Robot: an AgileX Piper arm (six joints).
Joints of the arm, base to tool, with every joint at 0 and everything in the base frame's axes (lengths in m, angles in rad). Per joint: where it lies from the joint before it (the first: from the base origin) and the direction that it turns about. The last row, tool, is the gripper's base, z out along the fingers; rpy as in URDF.
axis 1: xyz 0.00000 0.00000 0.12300 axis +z
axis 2: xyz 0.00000 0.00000 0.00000 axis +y
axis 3: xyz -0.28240 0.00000 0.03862 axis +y
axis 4: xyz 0.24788 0.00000 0.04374 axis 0.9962 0 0.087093
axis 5: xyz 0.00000 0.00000 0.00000 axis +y
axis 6: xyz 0.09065 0.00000 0.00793 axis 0.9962 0 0.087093
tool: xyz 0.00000 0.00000 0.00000 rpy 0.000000 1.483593 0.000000
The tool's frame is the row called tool.
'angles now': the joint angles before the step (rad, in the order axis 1, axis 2, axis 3, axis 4, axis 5, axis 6). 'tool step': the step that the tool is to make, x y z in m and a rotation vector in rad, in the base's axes. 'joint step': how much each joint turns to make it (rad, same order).
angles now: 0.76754 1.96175 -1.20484 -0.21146 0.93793 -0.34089
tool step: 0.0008 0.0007 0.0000 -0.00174 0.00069 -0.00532
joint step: 0.00001 0.00384 -0.00639 0.00002 0.00514 0.00454
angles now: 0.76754 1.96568 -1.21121 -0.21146 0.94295 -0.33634
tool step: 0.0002 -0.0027 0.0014 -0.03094 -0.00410 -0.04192
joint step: 0.00002 0.00006 -0.00445 -0.02348 0.03309 0.05156
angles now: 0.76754 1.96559 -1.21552 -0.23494 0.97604 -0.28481
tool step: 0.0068 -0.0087 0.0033 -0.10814 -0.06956 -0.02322
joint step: -0.00017 0.00422 -0.00823 -0.13804 0.05635 0.09779
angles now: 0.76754 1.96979 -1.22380 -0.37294 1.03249 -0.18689
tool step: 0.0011 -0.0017 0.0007 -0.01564 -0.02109 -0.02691
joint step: 0.00006 0.00016 -0.00013 -0.02528 0.00996 0.04191
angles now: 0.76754 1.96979 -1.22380 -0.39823 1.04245 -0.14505
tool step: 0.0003 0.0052 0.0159 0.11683 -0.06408 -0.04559
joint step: -0.00008 -0.04937 0.00017 0.03281 -0.06752 0.04883
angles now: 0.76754 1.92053 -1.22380 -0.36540 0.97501 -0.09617
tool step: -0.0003 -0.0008 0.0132 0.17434 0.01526 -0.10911
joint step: -0.03442 -0.05074 0.00958 0.15244 -0.06789 0.00641
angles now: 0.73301 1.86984 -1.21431 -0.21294 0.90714 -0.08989
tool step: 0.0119 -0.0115 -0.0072 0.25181 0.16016 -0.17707
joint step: -0.11989 0.01047 0.01499 0.37352 -0.05987 -0.14602
